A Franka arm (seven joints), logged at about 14 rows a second.
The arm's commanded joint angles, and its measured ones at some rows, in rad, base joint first. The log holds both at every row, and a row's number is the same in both.
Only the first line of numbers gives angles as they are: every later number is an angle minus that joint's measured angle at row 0.
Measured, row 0:
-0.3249, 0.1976, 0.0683, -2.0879, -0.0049, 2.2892, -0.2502
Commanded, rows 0 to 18:
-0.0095, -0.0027, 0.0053, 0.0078, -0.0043, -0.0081, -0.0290
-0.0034, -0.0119, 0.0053, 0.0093, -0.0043, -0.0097, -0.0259
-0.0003, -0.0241, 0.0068, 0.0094, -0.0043, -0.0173, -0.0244
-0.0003, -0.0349, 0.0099, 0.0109, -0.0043, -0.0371, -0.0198
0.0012, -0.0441, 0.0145, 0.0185, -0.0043, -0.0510, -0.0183
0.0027, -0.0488, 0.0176, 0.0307, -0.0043, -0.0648, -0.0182
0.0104, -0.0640, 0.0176, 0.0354, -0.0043, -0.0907, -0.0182
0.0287, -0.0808, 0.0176, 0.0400, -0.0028, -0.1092, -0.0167
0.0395, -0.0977, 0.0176, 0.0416, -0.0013, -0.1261, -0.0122
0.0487, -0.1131, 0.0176, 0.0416, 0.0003, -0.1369, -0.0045
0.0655, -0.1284, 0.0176, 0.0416, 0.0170, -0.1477, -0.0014
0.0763, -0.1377, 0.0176, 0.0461, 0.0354, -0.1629, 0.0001
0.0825, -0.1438, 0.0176, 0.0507, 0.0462, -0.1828, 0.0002
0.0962, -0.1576, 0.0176, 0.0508, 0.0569, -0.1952, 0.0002
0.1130, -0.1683, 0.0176, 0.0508, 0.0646, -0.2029, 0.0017
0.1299, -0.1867, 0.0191, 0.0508, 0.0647, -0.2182, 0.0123
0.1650, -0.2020, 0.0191, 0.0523, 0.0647, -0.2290, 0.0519
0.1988, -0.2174, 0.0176, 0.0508, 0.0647, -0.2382, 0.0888
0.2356, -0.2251, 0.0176, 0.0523, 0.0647, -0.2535, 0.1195
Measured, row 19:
0.1865, -0.1913, 0.0111, 0.0542, 0.0510, -0.2194, 0.0602
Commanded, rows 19 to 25:
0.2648, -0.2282, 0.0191, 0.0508, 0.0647, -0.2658, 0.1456
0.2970, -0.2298, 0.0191, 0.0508, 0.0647, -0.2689, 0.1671
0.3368, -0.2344, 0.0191, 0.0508, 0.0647, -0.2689, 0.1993
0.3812, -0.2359, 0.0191, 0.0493, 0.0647, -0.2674, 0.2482
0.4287, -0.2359, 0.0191, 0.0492, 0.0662, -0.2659, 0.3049
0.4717, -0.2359, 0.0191, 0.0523, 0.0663, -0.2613, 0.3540
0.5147, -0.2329, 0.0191, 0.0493, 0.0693, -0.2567, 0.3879
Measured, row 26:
0.4586, -0.2224, 0.0165, 0.0552, 0.0570, -0.2561, 0.3215
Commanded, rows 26 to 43:
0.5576, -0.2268, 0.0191, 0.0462, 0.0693, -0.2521, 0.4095
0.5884, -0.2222, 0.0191, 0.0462, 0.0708, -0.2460, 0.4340
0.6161, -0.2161, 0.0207, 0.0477, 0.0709, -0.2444, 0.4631
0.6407, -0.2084, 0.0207, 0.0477, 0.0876, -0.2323, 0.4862
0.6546, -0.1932, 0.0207, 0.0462, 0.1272, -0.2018, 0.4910
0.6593, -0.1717, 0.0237, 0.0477, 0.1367, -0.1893, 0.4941
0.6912, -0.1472, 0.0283, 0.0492, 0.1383, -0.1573, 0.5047
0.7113, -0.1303, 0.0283, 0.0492, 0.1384, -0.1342, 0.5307
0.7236, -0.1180, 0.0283, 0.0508, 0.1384, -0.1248, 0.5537
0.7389, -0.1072, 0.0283, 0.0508, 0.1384, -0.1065, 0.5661
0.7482, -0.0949, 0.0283, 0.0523, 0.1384, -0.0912, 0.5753
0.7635, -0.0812, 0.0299, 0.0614, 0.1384, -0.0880, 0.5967
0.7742, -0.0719, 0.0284, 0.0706, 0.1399, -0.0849, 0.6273
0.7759, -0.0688, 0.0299, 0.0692, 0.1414, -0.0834, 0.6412
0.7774, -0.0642, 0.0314, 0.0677, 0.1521, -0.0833, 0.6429
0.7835, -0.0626, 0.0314, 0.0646, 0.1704, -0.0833, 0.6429
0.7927, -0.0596, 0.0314, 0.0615, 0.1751, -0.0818, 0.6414
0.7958, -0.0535, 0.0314, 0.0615, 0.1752, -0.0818, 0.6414
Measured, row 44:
0.7957, -0.0678, 0.0212, 0.0530, 0.1508, -0.0892, 0.6281
